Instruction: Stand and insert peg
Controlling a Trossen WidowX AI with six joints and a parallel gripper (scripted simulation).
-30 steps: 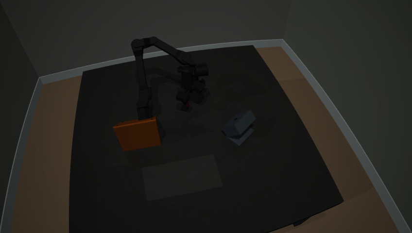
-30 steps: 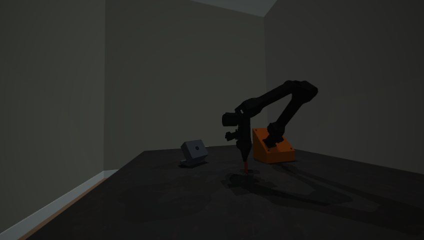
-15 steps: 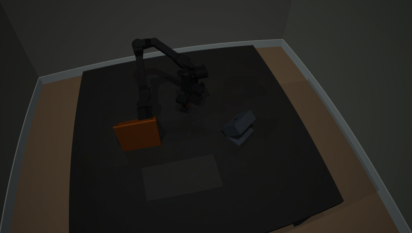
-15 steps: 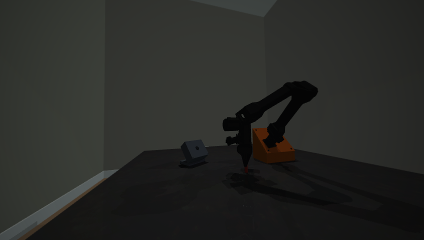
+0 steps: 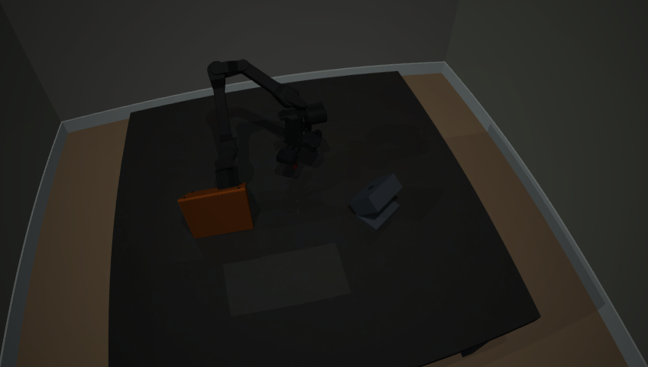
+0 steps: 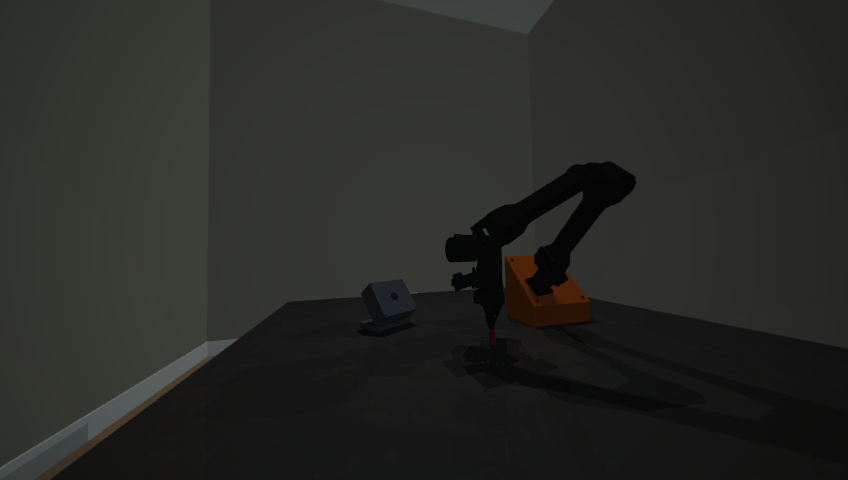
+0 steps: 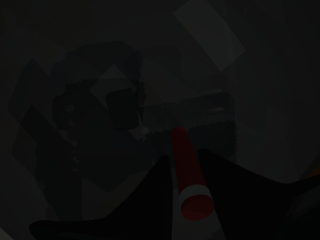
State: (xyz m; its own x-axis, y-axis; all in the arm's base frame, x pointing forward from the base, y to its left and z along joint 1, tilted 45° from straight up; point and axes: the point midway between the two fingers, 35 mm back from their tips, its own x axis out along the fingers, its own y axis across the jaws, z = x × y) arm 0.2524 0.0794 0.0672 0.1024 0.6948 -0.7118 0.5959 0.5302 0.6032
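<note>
The sloped panel lies 250 mm to the right of my gripper tip, 180 mm ahead of it and 30 mm above it. The rest, counted from my gripper tip: red peg 20 mm above.
</note>
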